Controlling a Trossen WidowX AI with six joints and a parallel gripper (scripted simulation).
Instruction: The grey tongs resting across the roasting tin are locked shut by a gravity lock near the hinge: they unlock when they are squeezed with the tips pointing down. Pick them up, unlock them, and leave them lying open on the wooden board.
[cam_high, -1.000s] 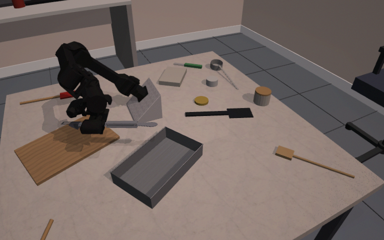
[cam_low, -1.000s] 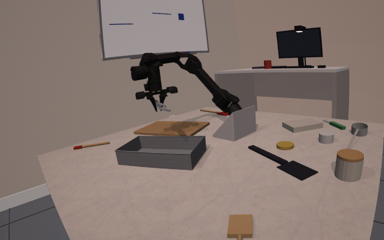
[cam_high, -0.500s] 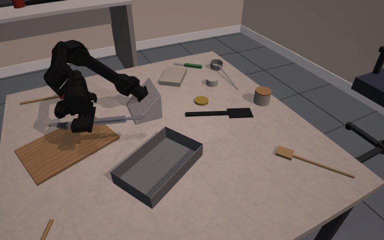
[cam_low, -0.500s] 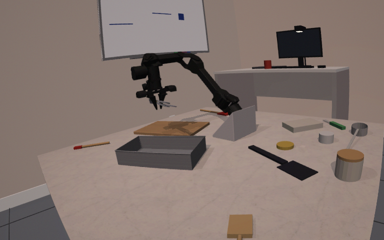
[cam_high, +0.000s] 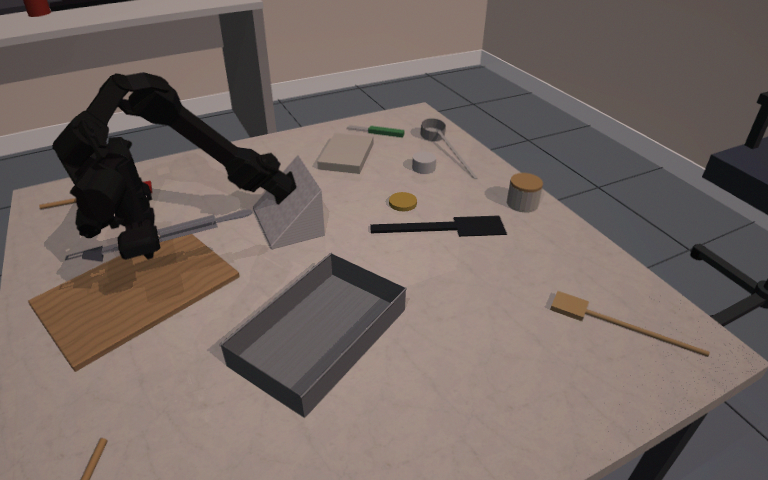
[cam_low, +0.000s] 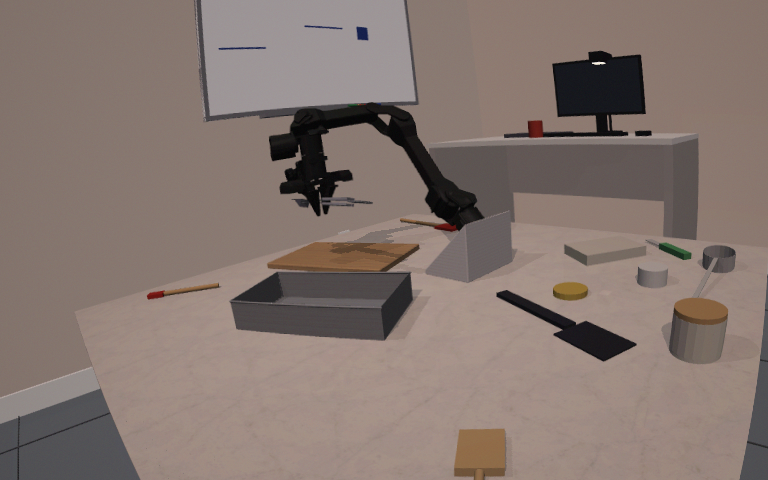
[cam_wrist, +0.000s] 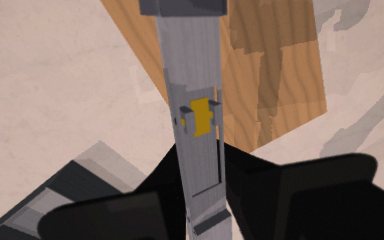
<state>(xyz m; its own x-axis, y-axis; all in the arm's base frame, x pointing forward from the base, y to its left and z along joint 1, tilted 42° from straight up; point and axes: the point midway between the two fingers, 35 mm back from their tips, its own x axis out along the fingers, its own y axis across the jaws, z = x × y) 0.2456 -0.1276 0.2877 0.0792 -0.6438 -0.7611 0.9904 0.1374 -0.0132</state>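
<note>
The yellow lock piece is 40 mm to the right of my gripper tip and 40 mm above it. The rest, counted from my gripper tip: wooden board 80 mm behind, 70 mm to the right, 140 mm below; yellow disc 220 mm behind, 570 mm to the left, 130 mm below; roasting tin 160 mm ahead, 280 mm to the left, 110 mm below.
</note>
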